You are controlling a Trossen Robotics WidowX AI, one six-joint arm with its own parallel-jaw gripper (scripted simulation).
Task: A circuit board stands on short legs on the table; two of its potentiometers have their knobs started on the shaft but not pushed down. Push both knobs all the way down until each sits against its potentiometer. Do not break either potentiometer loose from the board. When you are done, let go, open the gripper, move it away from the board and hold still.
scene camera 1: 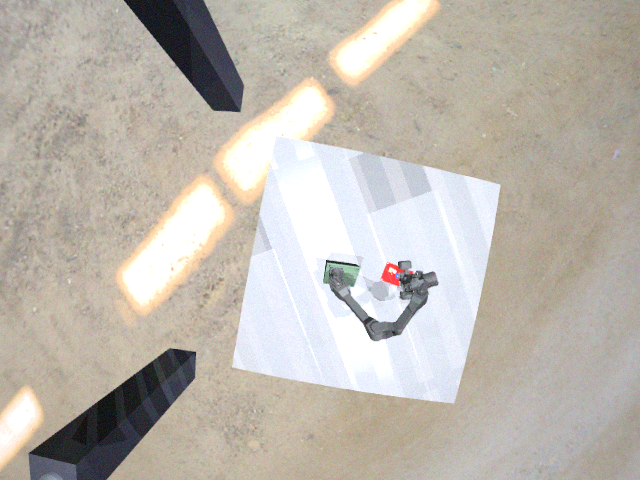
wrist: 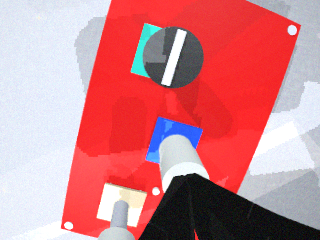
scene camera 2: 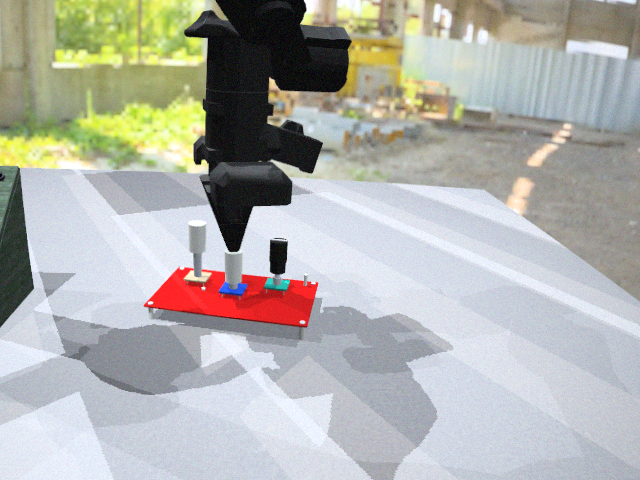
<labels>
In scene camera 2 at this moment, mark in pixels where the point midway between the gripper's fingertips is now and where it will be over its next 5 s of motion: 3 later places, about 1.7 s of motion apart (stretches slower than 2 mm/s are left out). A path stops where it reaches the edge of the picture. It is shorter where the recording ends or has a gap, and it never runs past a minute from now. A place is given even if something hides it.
My gripper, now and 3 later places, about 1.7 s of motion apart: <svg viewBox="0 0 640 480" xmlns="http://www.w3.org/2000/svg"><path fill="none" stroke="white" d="M233 250L245 223L269 214L278 236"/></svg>
</labels>
